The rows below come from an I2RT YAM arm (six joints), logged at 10 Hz.
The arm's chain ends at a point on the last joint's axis. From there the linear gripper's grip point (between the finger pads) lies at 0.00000 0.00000 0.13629 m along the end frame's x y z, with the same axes.
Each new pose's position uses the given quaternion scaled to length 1; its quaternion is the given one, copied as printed.
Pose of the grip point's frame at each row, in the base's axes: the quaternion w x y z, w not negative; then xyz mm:
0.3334 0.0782 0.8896 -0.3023 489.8 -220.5 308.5
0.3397 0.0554 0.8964 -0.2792 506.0 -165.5 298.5
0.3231 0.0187 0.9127 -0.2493 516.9 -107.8 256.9
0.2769 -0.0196 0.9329 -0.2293 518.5 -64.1 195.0
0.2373 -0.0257 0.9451 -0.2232 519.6 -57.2 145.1
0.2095 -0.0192 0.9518 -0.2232 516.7 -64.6 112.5
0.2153 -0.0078 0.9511 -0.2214 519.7 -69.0 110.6
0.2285 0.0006 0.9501 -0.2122 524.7 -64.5 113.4
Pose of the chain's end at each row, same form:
0.3334 0.0782 0.8896 -0.3023 415.4 -140.1 389.6
0.3397 0.0554 0.8964 -0.2792 427.2 -92.1 382.1
0.3231 0.0187 0.9127 -0.2493 437.8 -44.1 347.8
0.2769 -0.0196 0.9329 -0.2293 446.9 -7.3 296.1
0.2373 -0.0257 0.9451 -0.2232 456.9 -1.4 252.5
0.2095 -0.0192 0.9518 -0.2232 461.2 -7.8 223.2
0.2153 -0.0078 0.9511 -0.2214 463.4 -12.1 220.9
0.2285 0.0006 0.9501 -0.2122 465.6 -9.5 223.2

